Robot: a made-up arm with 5 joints.
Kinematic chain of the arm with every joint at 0, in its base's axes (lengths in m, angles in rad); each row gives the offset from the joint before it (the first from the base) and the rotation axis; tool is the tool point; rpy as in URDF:
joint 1: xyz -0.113 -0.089 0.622 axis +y
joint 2: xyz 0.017 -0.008 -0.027 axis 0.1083 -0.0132 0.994
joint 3: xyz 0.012 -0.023 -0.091 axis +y
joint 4: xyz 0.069 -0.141 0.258 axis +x
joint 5: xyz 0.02 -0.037 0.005 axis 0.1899 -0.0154 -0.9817
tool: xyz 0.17 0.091 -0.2 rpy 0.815 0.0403 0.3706
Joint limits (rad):
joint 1: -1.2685..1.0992
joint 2: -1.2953..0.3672
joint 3: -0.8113..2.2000
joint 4: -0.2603..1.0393
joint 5: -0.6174..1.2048
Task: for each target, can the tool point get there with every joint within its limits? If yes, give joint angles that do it. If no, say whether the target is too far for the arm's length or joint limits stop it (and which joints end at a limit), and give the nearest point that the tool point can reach.
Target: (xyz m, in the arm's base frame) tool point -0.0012 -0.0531 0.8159
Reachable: yes | joints -0.3224 0.1618 -0.4838 0.8062 -0.0800
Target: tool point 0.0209 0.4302 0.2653
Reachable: no: joint limits stop it (at a limit: joint 2, joint 4, joint 5) | nearest point 0.0048 0.0892 0.3082 | short by 0.344 m
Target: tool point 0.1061 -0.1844 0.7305
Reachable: yes | joints -0.5013 -0.4132 0.0617 0.4896 -0.3142
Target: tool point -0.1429 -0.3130 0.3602
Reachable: yes | joints 0.3840 -0.7695 0.9154 -0.1303 -0.3313
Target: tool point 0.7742 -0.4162 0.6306
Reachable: no: too far | nearest point 0.3573 -0.3322 0.6266 | short by 0.425 m
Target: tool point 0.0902 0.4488 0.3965
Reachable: no: joint limits stop it (at a limit: joint 2, joint 4, joint 5) | nearest point 0.0992 0.0901 0.3865 | short by 0.359 m
